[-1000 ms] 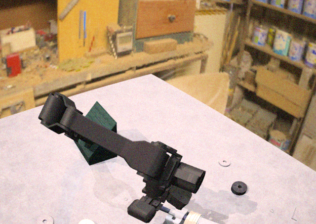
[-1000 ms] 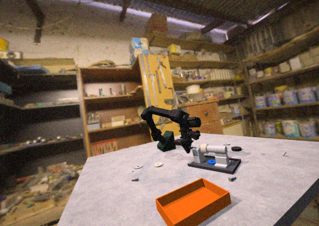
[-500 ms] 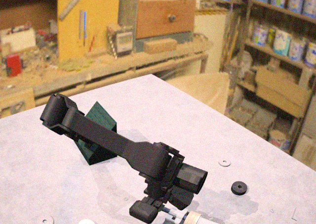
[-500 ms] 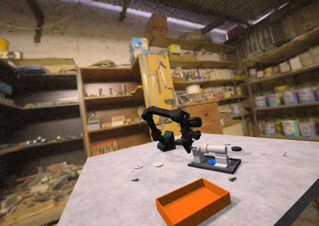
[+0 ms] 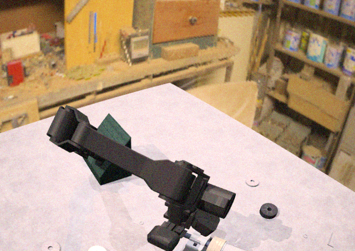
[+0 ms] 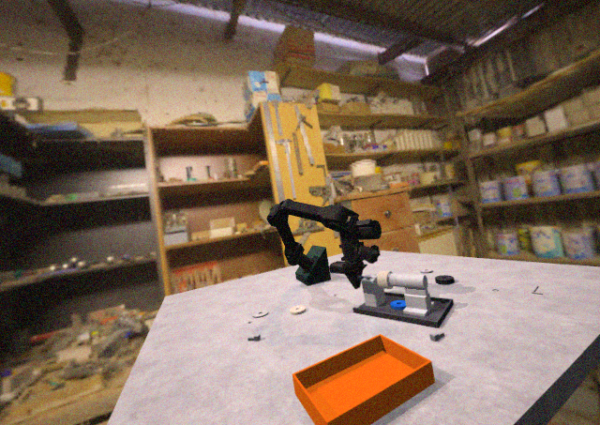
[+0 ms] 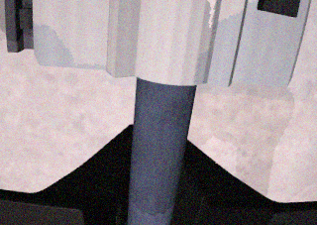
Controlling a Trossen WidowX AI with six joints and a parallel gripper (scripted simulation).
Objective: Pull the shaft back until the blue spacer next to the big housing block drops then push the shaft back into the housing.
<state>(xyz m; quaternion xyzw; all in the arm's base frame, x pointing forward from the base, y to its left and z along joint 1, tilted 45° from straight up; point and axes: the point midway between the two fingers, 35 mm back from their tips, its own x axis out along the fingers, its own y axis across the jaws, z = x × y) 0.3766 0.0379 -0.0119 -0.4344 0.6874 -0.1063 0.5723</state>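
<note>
Now: gripper tip 60 mm short of the shaft, 30 mm to the right of it and 30 mm below it. Also, from my gripper tip: black ring (320 mm to the left, 40 mm below, 40 mm ahead); then white disc (190 mm to the right, 70 mm behind, 40 mm below); then blue spacer (120 mm ahead, 60 mm to the left, 30 mm below).
</note>
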